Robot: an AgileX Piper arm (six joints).
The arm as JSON. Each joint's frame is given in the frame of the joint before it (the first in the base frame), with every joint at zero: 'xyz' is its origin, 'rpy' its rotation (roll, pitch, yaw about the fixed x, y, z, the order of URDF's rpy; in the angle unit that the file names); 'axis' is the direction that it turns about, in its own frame. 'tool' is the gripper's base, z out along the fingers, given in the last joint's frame.
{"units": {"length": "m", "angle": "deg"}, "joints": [
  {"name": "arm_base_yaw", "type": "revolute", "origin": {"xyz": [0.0, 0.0, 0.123], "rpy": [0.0, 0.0, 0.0]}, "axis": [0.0, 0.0, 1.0]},
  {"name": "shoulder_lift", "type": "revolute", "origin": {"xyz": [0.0, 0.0, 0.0], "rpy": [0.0, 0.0, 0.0]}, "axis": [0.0, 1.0, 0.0]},
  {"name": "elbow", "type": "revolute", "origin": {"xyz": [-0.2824, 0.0, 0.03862], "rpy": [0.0, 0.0, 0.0]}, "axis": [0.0, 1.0, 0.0]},
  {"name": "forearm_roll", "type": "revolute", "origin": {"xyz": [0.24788, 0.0, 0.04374], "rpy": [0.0, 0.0, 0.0]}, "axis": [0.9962, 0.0, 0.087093]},
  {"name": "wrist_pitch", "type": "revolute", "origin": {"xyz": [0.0, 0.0, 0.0], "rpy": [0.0, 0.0, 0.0]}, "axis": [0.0, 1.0, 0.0]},
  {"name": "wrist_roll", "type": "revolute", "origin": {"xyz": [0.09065, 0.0, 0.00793], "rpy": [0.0, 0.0, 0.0]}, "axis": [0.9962, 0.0, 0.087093]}
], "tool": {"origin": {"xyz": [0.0, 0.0, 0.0], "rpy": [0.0, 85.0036, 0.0]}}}
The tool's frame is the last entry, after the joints.
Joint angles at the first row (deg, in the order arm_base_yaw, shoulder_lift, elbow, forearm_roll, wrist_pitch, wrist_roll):
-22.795, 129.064, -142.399, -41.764, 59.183, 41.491
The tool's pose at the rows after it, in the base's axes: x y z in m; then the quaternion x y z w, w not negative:
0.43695 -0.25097 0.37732 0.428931 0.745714 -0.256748 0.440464
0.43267 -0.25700 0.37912 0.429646 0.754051 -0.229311 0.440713
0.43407 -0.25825 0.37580 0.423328 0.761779 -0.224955 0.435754
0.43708 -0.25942 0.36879 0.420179 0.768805 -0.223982 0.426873
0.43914 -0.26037 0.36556 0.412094 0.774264 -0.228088 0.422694
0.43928 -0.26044 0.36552 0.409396 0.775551 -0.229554 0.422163
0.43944 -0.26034 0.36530 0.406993 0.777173 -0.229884 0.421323
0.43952 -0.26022 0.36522 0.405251 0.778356 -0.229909 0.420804
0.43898 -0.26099 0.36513 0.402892 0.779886 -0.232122 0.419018
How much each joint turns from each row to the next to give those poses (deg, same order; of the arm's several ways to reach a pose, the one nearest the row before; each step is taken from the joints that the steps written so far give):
-1.791, -0.427, -0.020, 5.061, -0.586, -1.650
-1.509, -0.296, -0.483, 5.141, -0.365, -2.768
-0.235, 0.480, -0.370, 1.385, 0.103, -1.637
-0.025, 0.859, -0.258, 0.565, 0.366, -0.850
0.000, 0.682, -0.581, 0.093, 0.118, -1.288
0.000, 0.054, -0.084, -0.001, -0.004, -0.397
0.000, 0.019, -0.007, 0.131, 0.004, -0.391
0.000, -0.005, 0.011, 0.122, -0.006, -0.286
-0.101, 0.004, -0.007, 0.001, 0.081, -0.491

